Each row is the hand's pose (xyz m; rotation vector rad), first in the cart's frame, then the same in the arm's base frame.
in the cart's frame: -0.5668 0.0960 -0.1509 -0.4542 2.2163 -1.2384
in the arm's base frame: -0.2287 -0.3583 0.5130 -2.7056 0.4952 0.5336
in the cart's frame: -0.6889 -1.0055 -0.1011 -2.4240 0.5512 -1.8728
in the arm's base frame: 0.4042 0.2470 -0.1680 -1.4505 -1.5633 0.3651
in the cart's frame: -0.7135 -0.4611 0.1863 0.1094 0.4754 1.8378
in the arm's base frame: 0.2271 0.1179 0.4078 -0.3001 -0.7270 -1.6227
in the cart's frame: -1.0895 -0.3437 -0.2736 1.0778 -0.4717 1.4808
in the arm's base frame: 0.4026 -0.4353 0.2353 -1.4188 -1.5119 -1.3379
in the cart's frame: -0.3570 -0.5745 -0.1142 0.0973 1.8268 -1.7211
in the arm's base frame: -0.0863 0.1479 0.0457 -2.1546 0.8447 0.2220
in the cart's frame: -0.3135 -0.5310 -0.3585 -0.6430 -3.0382 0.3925
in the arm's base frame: -0.1932 -0.0209 -0.1077 2.3131 -1.1851 0.3157
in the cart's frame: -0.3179 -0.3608 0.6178 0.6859 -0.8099 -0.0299
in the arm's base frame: -0.0733 0.5369 0.7026 1.0772 1.3097 1.6193
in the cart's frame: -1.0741 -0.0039 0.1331 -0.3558 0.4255 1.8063
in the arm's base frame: 0.3113 -0.3485 0.7503 -0.2126 -0.3146 -1.8139
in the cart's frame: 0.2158 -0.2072 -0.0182 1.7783 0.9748 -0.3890
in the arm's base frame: -0.7320 0.2719 0.2456 -0.6545 2.7887 0.3810
